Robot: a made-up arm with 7 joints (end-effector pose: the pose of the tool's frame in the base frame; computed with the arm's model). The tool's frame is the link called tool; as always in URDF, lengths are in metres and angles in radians. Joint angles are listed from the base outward.
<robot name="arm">
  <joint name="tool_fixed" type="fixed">
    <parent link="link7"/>
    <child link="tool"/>
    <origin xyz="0 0 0" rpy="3.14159 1.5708 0"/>
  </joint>
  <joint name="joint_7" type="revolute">
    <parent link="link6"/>
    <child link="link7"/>
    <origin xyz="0 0 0" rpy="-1.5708 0 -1.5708"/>
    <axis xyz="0 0 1"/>
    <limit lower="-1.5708" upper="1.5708"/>
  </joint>
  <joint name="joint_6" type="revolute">
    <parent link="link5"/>
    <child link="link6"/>
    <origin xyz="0 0 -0.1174" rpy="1.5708 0 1.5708"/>
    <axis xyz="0 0 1"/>
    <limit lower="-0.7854" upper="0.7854"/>
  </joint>
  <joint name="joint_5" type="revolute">
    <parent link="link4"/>
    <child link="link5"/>
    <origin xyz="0.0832 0 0" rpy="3.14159 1.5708 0"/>
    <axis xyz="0 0 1"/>
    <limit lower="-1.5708" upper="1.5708"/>
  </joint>
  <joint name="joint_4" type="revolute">
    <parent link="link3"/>
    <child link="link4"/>
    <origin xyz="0 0 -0.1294" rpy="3.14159 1.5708 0"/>
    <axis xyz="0 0 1"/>
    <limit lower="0" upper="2.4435"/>
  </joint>
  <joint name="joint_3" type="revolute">
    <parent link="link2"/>
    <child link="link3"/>
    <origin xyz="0 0.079 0" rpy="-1.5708 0 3.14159"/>
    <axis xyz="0 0 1"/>
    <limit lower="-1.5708" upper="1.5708"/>
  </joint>
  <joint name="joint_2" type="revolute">
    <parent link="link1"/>
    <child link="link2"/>
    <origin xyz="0 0 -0.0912" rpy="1.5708 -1.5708 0"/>
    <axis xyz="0 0 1"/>
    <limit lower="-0.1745" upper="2"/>
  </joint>
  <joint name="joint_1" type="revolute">
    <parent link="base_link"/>
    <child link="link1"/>
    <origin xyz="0 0.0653 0" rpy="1.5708 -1.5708 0"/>
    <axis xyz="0 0 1"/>
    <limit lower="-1.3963" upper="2"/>
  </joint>
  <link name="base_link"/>
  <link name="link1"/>
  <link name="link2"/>
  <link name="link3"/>
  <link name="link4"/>
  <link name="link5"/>
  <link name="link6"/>
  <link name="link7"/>
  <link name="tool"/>
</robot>
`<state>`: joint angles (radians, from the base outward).
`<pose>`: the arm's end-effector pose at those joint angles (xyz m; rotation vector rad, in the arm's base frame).
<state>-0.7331 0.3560 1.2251 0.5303 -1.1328 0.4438 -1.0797</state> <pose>-0.1914 0.3789 -0.2640 1.8682 0.8230 -0.5871</pose>
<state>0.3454 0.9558 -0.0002 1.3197 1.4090 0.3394 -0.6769</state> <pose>0.2333 0.3674 -0.0744 0.2082 -1.2105 0.8944</pose>
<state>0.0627 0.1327 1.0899 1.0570 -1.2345 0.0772 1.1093</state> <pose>0.0984 0.3506 -0.2782 0.0146 -0.2833 -0.2680</pose>
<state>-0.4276 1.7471 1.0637 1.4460 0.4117 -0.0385 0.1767</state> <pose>0.1760 0.3557 0.1530 1.2165 -1.8049 -0.8809</pose>
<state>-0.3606 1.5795 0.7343 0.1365 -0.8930 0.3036 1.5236</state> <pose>0.0267 0.5635 0.0133 0.2141 0.5042 0.1727</pose>
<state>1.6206 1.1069 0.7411 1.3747 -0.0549 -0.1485 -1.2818</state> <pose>-0.0153 0.4373 0.1446 -0.7204 1.0590 -1.8224</pose>
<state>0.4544 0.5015 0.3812 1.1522 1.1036 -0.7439 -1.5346</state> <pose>0.2501 0.3557 -0.1243 0.4194 -1.0177 2.7120</pose>
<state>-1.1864 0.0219 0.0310 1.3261 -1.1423 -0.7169 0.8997</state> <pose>-0.1651 0.1682 -0.2766 -1.0543 -0.1740 -1.4276</pose>
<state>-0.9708 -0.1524 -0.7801 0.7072 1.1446 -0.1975 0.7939</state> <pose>-0.2306 0.0111 -0.2700 -1.1479 0.0435 0.8431</pose>
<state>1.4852 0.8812 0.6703 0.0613 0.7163 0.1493 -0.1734</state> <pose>0.2540 0.4766 -0.0121 -0.3993 -1.5610 1.7414</pose>
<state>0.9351 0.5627 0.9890 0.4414 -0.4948 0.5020 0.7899</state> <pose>0.2625 0.4250 -0.1352 -0.2964 -1.1279 0.4687</pose>
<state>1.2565 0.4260 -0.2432 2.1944 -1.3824 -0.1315 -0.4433</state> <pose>0.1433 0.1585 0.1196 -1.5926 1.6364 -0.0538</pose>
